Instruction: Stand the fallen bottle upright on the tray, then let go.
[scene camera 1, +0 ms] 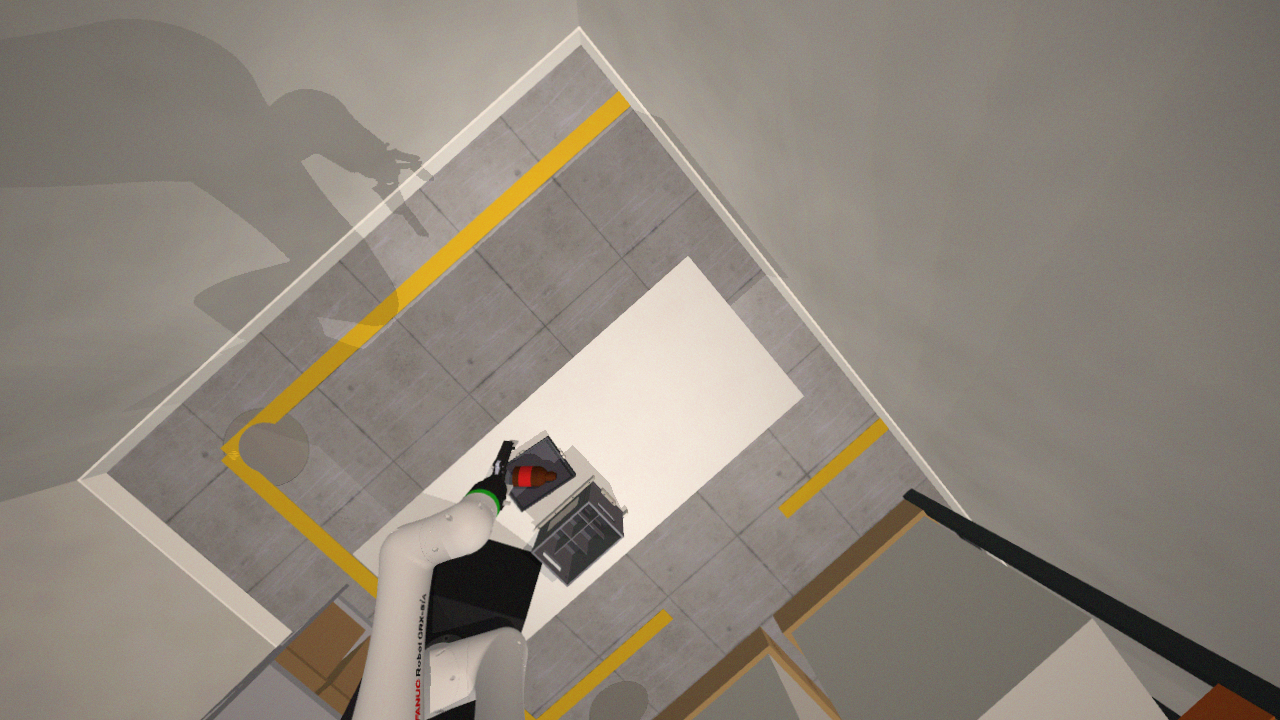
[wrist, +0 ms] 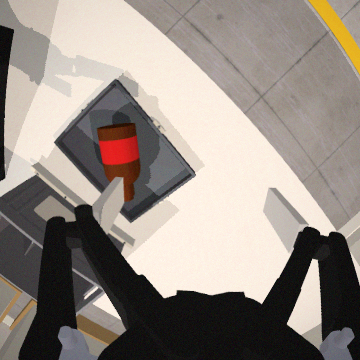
In view: my gripper [wrist: 195, 194] and a brown bottle [scene camera 1: 523, 476].
The brown bottle is seen too in the wrist view [wrist: 118, 146].
